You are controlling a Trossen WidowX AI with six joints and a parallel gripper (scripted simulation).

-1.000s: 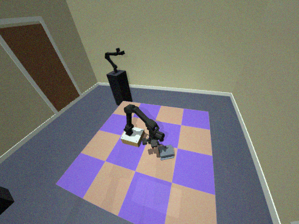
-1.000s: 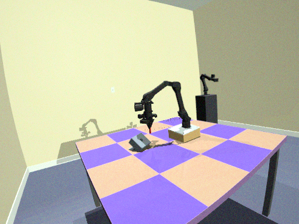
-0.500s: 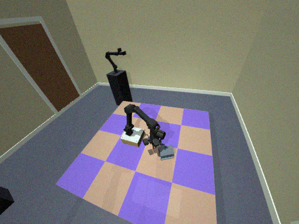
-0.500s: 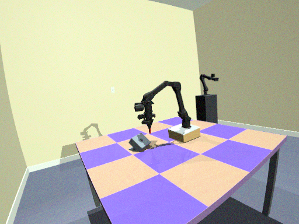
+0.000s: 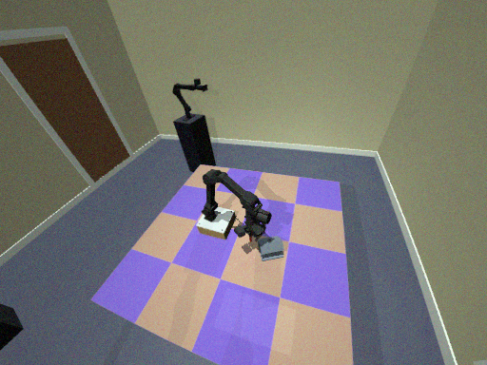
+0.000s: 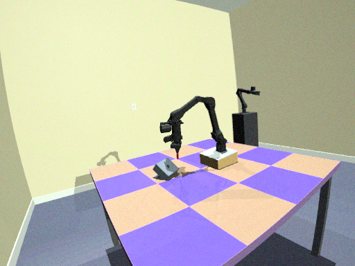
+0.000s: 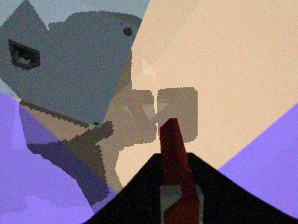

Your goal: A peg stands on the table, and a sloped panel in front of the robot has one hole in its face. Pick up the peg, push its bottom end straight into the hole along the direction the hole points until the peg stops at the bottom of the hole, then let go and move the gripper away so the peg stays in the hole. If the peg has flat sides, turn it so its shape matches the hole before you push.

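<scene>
The grey sloped panel is 10 cm ahead of my gripper tip, 8 cm below it and 4 cm to the left of it. The rest, counted from my gripper tip: red peg: 1 cm above.
</scene>
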